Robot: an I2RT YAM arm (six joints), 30 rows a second.
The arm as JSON. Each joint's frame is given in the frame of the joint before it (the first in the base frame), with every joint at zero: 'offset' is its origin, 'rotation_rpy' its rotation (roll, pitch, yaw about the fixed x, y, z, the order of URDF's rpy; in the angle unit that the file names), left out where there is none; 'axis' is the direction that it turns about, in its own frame. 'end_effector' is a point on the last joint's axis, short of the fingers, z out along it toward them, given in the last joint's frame.
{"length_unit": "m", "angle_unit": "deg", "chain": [
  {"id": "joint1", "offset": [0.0, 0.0, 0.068], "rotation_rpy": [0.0, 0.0, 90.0], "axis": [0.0, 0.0, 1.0]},
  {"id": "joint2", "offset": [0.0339, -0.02, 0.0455], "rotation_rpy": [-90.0, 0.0, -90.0], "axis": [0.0, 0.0, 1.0]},
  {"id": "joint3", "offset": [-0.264, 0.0, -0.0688], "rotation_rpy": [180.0, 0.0, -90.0], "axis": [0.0, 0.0, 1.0]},
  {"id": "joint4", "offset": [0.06, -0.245, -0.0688], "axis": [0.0, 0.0, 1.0]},
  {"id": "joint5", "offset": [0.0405, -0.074, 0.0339], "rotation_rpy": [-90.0, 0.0, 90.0], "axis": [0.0, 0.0, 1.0]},
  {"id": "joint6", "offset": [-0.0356, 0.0, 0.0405], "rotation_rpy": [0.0, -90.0, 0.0], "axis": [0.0, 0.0, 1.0]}
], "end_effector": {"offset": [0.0, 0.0, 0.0]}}
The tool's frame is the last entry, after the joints.
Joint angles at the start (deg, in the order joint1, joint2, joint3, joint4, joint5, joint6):
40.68, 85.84, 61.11, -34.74, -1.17, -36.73
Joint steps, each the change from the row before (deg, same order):
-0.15, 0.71, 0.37, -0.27, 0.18, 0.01
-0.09, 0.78, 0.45, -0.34, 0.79, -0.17
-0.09, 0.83, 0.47, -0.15, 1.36, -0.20
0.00, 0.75, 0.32, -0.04, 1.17, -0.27
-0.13, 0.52, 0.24, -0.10, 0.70, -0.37
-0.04, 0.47, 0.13, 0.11, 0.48, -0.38
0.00, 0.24, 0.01, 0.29, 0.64, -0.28
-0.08, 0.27, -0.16, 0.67, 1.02, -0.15
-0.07, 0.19, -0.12, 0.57, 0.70, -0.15
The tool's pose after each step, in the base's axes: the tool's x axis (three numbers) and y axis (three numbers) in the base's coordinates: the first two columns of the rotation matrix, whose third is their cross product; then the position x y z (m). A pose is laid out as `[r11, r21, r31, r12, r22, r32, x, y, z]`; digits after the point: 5 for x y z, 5 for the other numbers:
[-0.13564, -0.90250, -0.40877, -0.91995, 0.26790, -0.28623, 0.23227, 0.19940, 0.23257]
[-0.14095, -0.90884, -0.39262, -0.91843, 0.26809, -0.29087, 0.23457, 0.20008, 0.23070]
[-0.14713, -0.91615, -0.37285, -0.91343, 0.27047, -0.30414, 0.23744, 0.20078, 0.22883]
[-0.14984, -0.92288, -0.35473, -0.90983, 0.26913, -0.31587, 0.23963, 0.20168, 0.22666]
[-0.15073, -0.92776, -0.34138, -0.90805, 0.26645, -0.32320, 0.24149, 0.20176, 0.22517]
[-0.14841, -0.93160, -0.33180, -0.90726, 0.26177, -0.32917, 0.24292, 0.20229, 0.22353]
[-0.14646, -0.93437, -0.32480, -0.90423, 0.25961, -0.33908, 0.24392, 0.20261, 0.22262]
[-0.14890, -0.93662, -0.31713, -0.89745, 0.26267, -0.35438, 0.24551, 0.20255, 0.22103]
[-0.14982, -0.93794, -0.31275, -0.89225, 0.26454, -0.36593, 0.24678, 0.20254, 0.21997]

